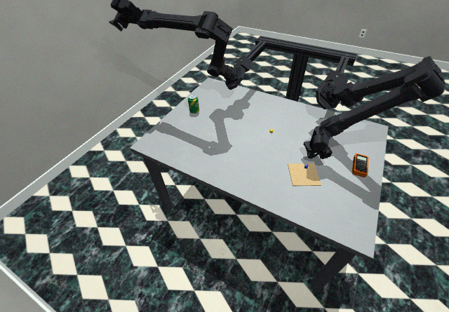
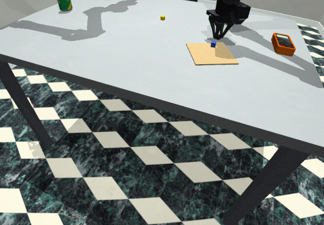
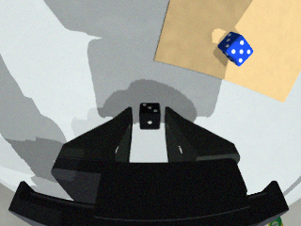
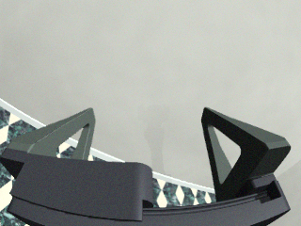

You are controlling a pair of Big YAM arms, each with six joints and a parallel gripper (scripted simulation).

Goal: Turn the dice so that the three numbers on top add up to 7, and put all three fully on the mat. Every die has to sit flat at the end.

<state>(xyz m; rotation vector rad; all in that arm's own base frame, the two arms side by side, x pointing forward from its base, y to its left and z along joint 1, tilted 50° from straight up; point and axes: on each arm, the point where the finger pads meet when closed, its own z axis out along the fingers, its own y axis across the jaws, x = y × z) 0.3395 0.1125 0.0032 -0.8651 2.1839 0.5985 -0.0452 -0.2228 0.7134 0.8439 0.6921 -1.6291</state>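
The black die lies right at my left hand. Also, from my left hand: tan mat: 130 mm ahead, 20 mm to the right, 10 mm below; orange multimeter: 250 mm to the left, 30 mm behind, 10 mm above; blue die: 80 mm ahead, 10 mm to the right.
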